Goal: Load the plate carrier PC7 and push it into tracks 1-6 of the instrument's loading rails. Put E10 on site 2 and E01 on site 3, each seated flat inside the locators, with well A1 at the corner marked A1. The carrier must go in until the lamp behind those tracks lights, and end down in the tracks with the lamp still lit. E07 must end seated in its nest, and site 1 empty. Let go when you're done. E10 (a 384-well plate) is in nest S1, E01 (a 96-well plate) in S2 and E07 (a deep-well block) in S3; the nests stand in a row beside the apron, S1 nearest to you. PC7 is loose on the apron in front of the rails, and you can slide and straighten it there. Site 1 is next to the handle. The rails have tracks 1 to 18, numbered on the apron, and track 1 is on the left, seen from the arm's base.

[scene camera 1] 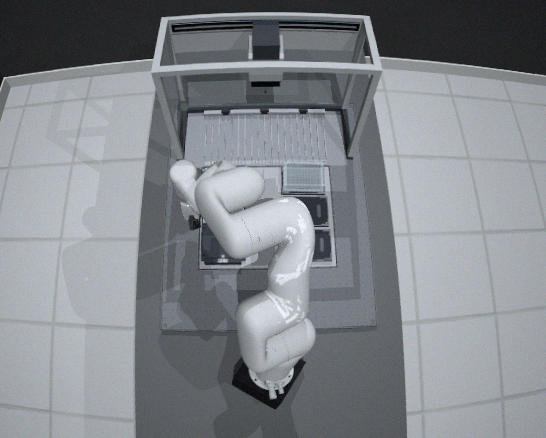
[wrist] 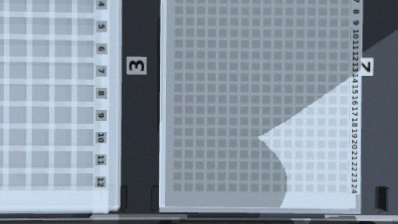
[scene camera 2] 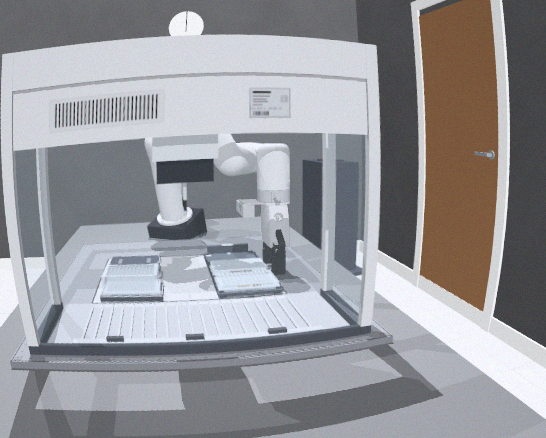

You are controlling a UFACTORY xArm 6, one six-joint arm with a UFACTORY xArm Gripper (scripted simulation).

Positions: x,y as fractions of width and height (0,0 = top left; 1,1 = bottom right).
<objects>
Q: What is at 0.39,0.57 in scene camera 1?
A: A dark plate carrier PC7.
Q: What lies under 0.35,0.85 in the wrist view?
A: A dark plate carrier PC7.
</objects>
